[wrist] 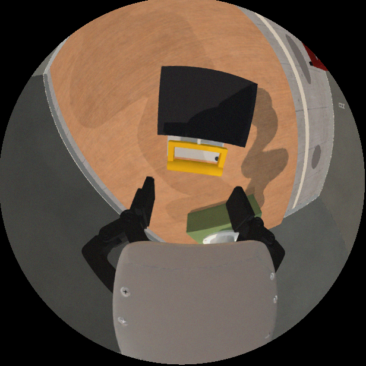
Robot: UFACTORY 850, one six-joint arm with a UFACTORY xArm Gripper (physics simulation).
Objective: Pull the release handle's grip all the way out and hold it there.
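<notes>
The release handle's yellow grip (pixel 195 168) is a rectangular loop near the middle of the wrist view. It sticks out from under a black-topped housing (pixel 202 102), which hides most of the grey base plate. Two light rods show between the grip and the housing. My gripper (pixel 194 191) is open with nothing between its fingers. Its two black fingertips stand apart in the view, one to the lower left and one to the lower right of the grip, and neither touches it.
A green block (pixel 210 220) with a white round part lies at the lower right, partly behind the right finger. The wooden table top (pixel 110 65) has a pale grey border. A dark shadow falls right of the housing. Part of a red object (pixel 316 57) shows at the upper right.
</notes>
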